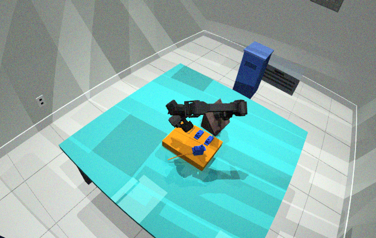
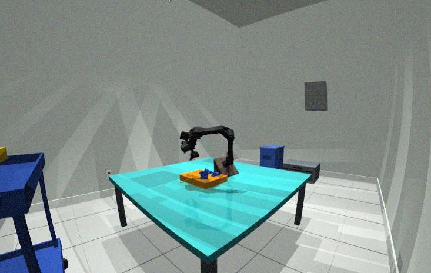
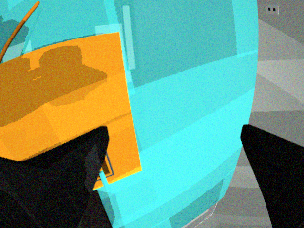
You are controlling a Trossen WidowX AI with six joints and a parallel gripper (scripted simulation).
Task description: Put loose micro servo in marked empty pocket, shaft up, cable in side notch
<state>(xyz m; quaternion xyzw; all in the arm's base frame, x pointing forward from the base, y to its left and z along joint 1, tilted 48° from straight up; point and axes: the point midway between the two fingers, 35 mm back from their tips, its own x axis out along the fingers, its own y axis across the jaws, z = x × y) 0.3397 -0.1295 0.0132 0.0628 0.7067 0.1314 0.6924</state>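
Right now the orange deck is 3 cm behind my gripper tip, 13 cm to the left of it and 16 cm below it.
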